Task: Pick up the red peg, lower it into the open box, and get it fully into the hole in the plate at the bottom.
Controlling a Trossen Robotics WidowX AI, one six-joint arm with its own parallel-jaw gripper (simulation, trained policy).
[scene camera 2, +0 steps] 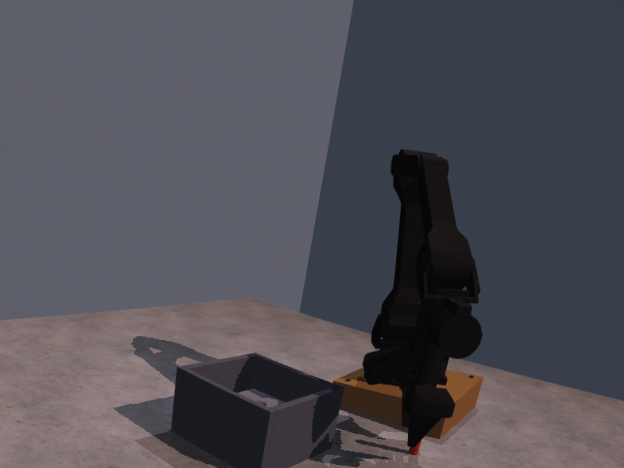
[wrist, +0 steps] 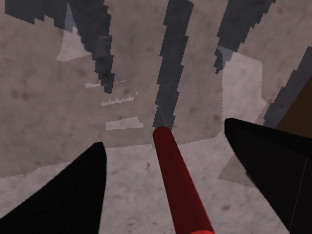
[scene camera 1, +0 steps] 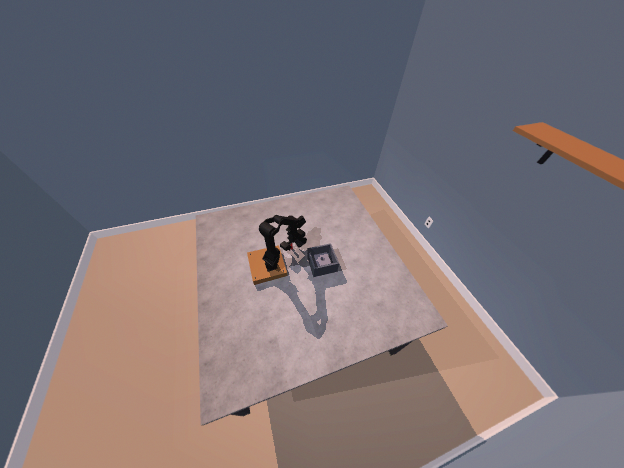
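Note:
Grey box (scene camera 2: pixel 209 412) visible; in the wrist view it is out of frame. My gripper (scene camera 2: pixel 408 436), also (wrist: pixel 165 137).

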